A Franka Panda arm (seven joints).
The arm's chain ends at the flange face. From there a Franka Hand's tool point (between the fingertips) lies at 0.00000 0.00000 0.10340 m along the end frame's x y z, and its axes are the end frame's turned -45 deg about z.
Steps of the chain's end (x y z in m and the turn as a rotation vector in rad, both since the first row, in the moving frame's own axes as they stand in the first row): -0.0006, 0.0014, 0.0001, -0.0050, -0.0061, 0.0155; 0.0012, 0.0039, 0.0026, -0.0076, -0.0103, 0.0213; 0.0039, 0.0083, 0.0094, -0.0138, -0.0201, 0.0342; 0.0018, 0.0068, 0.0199, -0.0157, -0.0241, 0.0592; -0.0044, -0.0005, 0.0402, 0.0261, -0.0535, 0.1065; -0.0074, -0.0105, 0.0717, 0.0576, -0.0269, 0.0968
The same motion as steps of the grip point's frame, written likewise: -0.0022, 0.0005, 0.0001, 0.0008, -0.0078, 0.0155; -0.0032, 0.0034, 0.0026, 0.0019, -0.0127, 0.0213; -0.0056, 0.0081, 0.0094, 0.0045, -0.0240, 0.0342; -0.0064, 0.0054, 0.0199, 0.0059, -0.0281, 0.0592; -0.0044, -0.0094, 0.0400, 0.0563, -0.0194, 0.1065; 0.0047, -0.0187, 0.0715, 0.0598, 0.0217, 0.0968
